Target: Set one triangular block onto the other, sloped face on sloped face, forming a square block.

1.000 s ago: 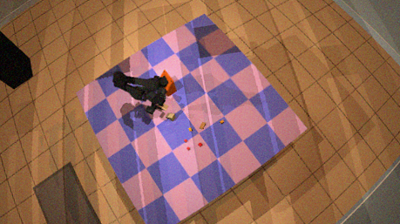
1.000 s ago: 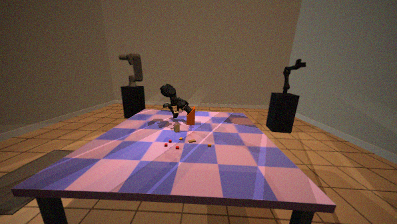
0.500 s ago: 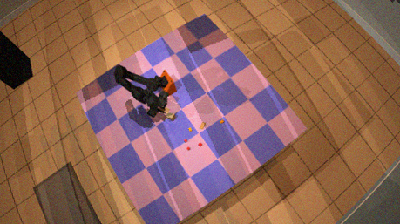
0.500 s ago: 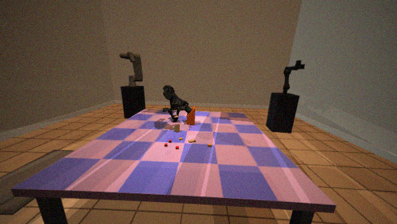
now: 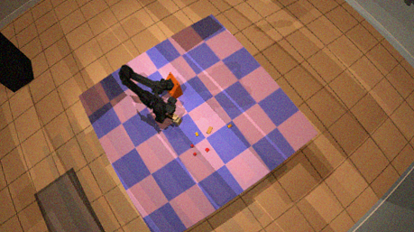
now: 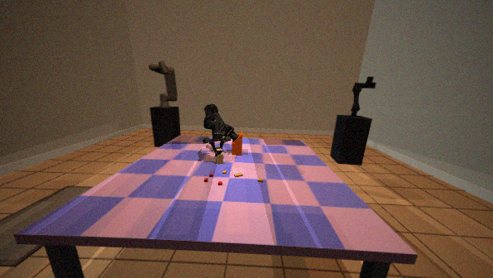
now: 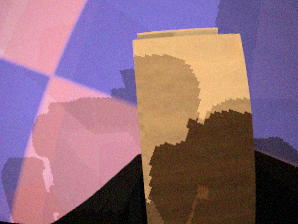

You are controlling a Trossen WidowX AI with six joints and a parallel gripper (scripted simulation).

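My gripper tip is 10 mm past the tan block and 10 mm below it. From my gripper tip the other things lie so: tan piece 190 mm ahead, 170 mm to the left, 60 mm below.
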